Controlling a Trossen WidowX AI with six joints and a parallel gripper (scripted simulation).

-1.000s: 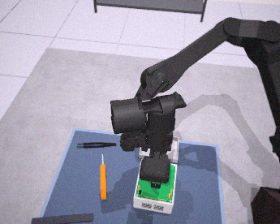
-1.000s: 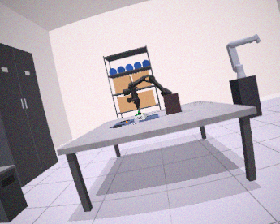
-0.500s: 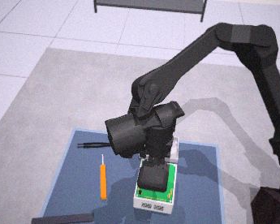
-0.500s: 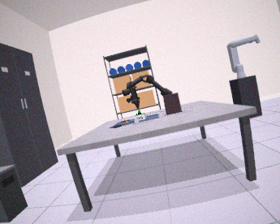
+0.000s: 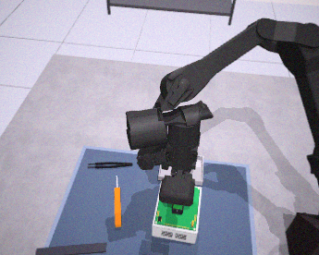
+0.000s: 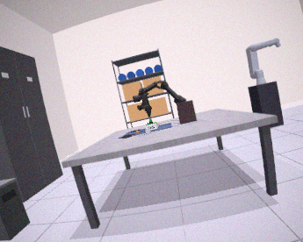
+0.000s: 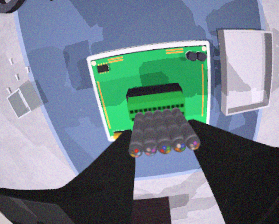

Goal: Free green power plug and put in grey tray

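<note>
Now: gripper tip 30 mm above the green power plug. Also, from my gripper tip: blue mat (120 mm below, 50 mm ahead); then dark bar (220 mm ahead, 110 mm to the left, 110 mm below).
</note>
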